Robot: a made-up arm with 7 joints. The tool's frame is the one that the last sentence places. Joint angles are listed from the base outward.
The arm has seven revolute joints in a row. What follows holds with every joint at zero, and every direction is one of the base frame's.
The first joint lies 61 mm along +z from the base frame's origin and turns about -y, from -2.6 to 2.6 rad.
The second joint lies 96 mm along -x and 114 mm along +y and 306 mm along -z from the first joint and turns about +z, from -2.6 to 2.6 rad.
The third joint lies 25 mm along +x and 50 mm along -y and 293 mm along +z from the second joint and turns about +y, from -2.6 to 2.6 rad.
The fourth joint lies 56 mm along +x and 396 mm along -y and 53 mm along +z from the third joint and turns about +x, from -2.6 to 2.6 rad.
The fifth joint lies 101 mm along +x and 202 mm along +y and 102 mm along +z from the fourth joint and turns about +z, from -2.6 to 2.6 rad.
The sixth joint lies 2 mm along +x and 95 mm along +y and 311 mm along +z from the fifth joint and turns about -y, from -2.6 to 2.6 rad.
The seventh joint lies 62 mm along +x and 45 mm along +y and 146 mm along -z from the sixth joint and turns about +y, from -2.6 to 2.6 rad.
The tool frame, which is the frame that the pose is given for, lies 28 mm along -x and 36 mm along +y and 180 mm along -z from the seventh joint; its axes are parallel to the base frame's.
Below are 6 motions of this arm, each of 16 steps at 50 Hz.
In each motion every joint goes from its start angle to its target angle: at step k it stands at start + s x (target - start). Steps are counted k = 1, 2, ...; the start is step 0. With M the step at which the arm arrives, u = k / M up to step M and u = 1 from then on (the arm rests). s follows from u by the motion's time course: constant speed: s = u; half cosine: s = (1 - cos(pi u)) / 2; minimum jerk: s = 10 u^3 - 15 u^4 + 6 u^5.
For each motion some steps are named. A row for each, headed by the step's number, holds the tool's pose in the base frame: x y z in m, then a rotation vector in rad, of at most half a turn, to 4 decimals.
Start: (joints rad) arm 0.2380 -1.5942 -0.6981 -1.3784 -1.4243 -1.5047 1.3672
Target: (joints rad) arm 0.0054 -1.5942 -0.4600 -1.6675 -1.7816 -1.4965 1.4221
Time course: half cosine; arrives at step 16
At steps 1, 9, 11, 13, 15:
1: 0.0310 -0.2967 0.0787 2.0716 -0.6305 -1.8003
9: -0.0168 -0.3528 -0.0123 1.7841 -0.7257 -2.0331
11: -0.0364 -0.3635 -0.0387 1.6804 -0.7419 -2.0927
13: -0.0527 -0.3696 -0.0579 1.5974 -0.7493 -2.1337
15: -0.0621 -0.3722 -0.0680 1.5513 -0.7516 -2.1542

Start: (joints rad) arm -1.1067 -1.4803 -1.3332 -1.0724 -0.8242 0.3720 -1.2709
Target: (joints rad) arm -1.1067 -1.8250 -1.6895 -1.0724 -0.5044 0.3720 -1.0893
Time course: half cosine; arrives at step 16
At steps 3, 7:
3: 0.3257 0.0648 0.4891 2.4541 1.0265 -1.1681
7: 0.3287 0.1002 0.4861 2.4248 0.9449 -1.1974

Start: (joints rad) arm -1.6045 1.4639 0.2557 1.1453 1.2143 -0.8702 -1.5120
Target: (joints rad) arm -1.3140 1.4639 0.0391 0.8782 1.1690 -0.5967 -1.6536
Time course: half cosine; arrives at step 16
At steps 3, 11, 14, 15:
3: 0.3338 0.1789 -0.2781 2.7030 0.7474 -0.3393
11: 0.4433 0.1684 -0.1127 2.6731 0.4150 -0.2020
14: 0.4609 0.1627 -0.0633 2.6693 0.3218 -0.1689
15: 0.4632 0.1617 -0.0556 2.6689 0.3072 -0.1639

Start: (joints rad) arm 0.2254 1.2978 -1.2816 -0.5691 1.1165 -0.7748 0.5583
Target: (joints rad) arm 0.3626 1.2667 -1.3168 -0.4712 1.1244 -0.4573 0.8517
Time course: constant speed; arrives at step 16
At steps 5, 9, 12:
5: 0.0965 -0.1635 0.0391 -1.3219 -0.6770 0.7792
9: 0.0932 -0.1585 0.0435 -1.3267 -0.7210 0.7767
12: 0.0898 -0.1553 0.0466 -1.3306 -0.7542 0.7750

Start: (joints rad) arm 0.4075 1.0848 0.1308 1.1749 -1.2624 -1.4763 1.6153
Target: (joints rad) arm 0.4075 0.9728 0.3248 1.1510 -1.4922 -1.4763 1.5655
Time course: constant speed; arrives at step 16
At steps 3, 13, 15, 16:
3: 0.5180 0.0967 0.8512 -0.3109 -2.4060 -0.4336
13: 0.5798 0.1019 0.8060 -0.6487 -2.3476 -0.2934
15: 0.5927 0.1010 0.7954 -0.7137 -2.3300 -0.2634
16: 0.5992 0.1002 0.7899 -0.7459 -2.3205 -0.2482

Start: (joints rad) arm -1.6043 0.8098 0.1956 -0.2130 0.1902 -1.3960 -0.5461
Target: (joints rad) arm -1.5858 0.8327 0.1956 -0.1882 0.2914 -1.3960 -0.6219
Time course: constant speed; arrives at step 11
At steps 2, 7, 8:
2: 0.2255 -0.0120 0.1449 0.1793 2.2653 1.3841
7: 0.2264 -0.0238 0.1343 0.2377 2.2098 1.4283
8: 0.2265 -0.0260 0.1321 0.2495 2.1987 1.4369

